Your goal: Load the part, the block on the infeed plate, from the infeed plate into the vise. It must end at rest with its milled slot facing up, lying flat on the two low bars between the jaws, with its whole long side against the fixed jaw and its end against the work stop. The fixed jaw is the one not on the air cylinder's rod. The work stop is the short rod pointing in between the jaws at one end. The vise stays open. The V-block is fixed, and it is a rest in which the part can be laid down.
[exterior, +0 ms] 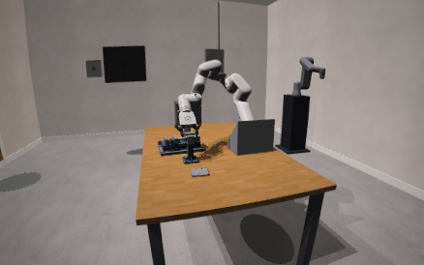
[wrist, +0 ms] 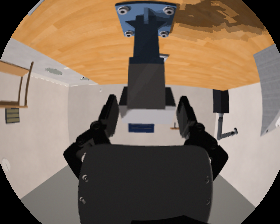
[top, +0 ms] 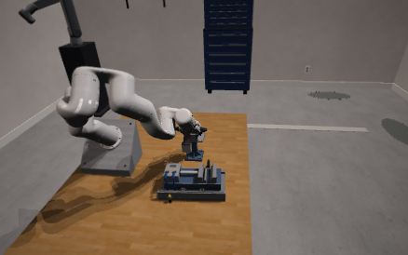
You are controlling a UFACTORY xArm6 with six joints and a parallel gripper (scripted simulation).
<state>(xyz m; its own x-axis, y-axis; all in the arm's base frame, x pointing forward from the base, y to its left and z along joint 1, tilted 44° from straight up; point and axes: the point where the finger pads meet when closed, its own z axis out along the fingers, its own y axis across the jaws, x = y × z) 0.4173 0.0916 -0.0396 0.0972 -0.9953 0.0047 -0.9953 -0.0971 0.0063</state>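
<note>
Now: hand 1 cm to the right of the part. Round my hand: air cylinder: 23 cm to the right, 8 cm below, 5 cm behind; air cylinder rod: 22 cm to the right, 8 cm below, 3 cm ahead.
</note>
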